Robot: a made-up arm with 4 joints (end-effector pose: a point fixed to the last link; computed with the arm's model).
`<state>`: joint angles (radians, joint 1 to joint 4).
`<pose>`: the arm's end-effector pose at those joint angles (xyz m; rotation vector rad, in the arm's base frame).
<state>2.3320 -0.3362 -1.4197 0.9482</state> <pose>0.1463 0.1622 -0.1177 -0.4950 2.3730 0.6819</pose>
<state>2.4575 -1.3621 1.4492 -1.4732</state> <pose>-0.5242 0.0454 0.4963 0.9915 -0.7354 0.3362</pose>
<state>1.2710 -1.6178 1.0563 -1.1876</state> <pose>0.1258 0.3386 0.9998 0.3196 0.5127 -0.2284</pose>
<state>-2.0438 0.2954 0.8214 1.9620</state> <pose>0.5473 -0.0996 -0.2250 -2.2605 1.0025 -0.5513</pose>
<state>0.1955 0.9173 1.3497 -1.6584</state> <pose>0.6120 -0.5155 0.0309 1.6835 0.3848 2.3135</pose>
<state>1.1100 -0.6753 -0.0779 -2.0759</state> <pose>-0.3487 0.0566 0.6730 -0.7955 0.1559 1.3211</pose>
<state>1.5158 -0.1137 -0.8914 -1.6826</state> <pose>-0.2676 -0.1019 -0.0383 -1.3136 -1.1328 0.3992</pose>
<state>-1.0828 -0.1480 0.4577 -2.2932</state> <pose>0.7810 0.0817 0.3682 -1.4277 -1.7942 -2.1347</pose>
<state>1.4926 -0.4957 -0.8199 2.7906</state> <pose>-0.3668 0.0961 0.1979 -1.9009 1.0733 1.2575</pose>
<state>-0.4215 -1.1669 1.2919 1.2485</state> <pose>0.6311 0.5063 0.4019 -1.6995 0.3224 -1.3518</pose>
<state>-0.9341 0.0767 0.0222 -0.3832</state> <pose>0.6297 -0.1465 0.5868 0.2154 1.1314 0.6665</pose>
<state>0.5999 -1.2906 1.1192 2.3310</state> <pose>0.3898 0.3116 0.8634 -1.1296 -0.7697 -2.7846</pose>
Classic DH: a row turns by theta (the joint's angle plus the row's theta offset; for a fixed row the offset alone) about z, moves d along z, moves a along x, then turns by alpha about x. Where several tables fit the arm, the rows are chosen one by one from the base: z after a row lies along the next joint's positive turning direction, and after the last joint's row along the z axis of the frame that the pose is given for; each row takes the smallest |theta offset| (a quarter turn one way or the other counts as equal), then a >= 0, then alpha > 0; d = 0 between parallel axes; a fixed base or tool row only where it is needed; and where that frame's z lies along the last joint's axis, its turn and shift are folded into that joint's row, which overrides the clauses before.
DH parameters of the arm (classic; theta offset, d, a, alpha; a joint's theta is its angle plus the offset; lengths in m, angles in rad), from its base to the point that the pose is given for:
base (fixed): 0.3578 0.2592 0.1506 1.926
joint 1: -1.4415 -0.0038 0.1813 -1.2362
joint 2: -0.3771 0.1245 -0.2923 -1.5708
joint 3: 1.5708 -0.4254 0.0646 1.5708
joint 4: -0.5412 -0.4174 0.0331 2.8231
tool (fixed): 2.766 -0.0556 0 0

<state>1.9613 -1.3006 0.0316 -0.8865</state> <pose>-0.3492 0.4704 0.6187 -0.2989 -0.5633 -0.5040</pose>
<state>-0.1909 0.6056 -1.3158 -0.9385</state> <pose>-0.1013 -0.4501 0.1526 0.0245 -0.9756 0.7800</pose>
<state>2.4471 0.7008 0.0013 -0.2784</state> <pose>0.2848 -0.3570 -0.2777 0.6277 -2.5417 0.4842</pose>
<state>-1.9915 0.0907 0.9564 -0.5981</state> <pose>0.5938 -0.0008 -0.2377 0.0951 3.0733 0.0482</pose>
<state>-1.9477 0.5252 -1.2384 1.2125</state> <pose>0.4612 -0.2823 0.4654 -0.0430 0.4450 -0.8111</pose>
